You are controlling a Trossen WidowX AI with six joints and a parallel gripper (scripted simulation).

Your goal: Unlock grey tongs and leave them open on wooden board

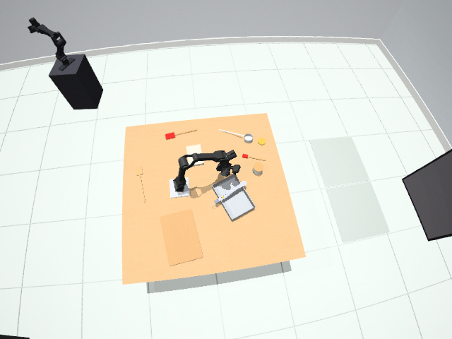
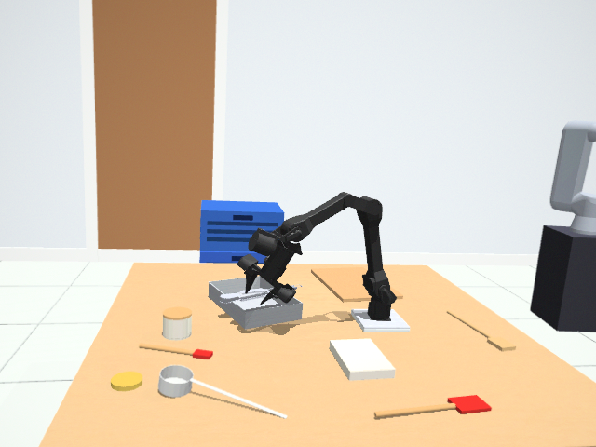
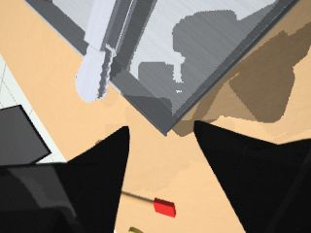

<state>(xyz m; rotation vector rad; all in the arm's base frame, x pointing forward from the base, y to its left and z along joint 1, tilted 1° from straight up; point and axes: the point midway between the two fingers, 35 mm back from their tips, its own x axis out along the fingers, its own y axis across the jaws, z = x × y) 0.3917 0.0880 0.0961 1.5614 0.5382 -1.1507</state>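
My gripper tip is 16 cm to the left of the grey roasting tin and 6 cm above it. Also, from my gripper tip: small red spatula (19 cm to the left, 17 cm ahead, 8 cm below); then white block (30 cm behind, 21 cm to the left, 8 cm below); then lidded jar (21 cm ahead, 7 cm to the left, 6 cm below).
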